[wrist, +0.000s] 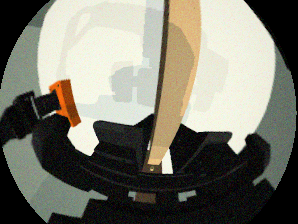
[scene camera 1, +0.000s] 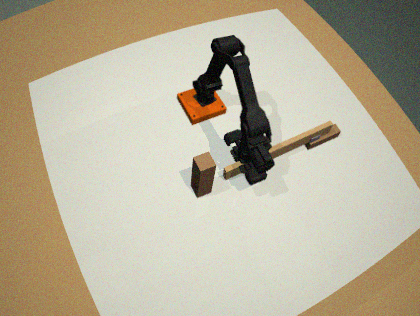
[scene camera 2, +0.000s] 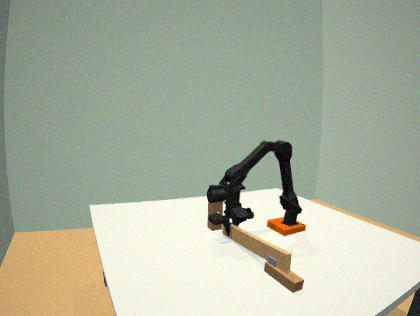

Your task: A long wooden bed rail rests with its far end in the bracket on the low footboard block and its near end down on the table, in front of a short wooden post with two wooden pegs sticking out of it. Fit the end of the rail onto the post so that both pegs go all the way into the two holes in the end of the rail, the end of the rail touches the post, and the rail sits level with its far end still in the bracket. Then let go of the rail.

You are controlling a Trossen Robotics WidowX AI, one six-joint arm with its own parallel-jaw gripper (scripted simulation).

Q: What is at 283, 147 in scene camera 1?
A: A long wooden rail.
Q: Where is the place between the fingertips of my gripper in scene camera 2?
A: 230, 235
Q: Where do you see a long wooden rail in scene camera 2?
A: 253, 243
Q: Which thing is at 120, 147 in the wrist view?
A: My gripper.
